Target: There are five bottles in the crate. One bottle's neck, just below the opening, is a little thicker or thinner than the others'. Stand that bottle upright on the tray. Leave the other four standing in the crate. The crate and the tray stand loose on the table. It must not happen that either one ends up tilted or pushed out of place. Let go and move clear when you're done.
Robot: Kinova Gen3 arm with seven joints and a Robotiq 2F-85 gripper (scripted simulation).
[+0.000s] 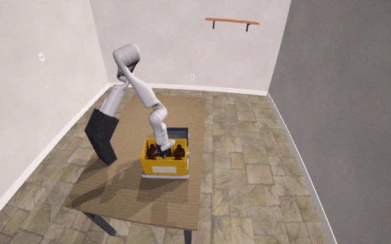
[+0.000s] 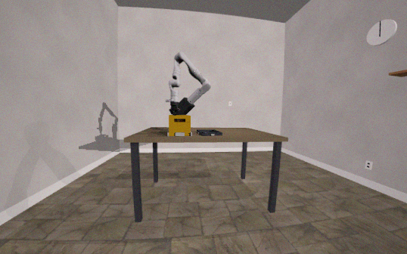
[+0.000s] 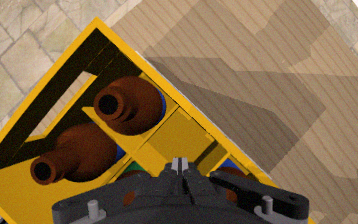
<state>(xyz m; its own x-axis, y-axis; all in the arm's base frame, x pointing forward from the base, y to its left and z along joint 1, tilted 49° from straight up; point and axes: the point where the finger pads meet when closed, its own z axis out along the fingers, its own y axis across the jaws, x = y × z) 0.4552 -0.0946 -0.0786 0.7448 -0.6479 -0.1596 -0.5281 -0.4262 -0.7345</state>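
My gripper is now 7 cm above the yellow crate, 4 cm to the right of it and 1 cm past it. Round my hand: dark grey tray 33 cm to the left, 14 cm below, 3 cm behind.
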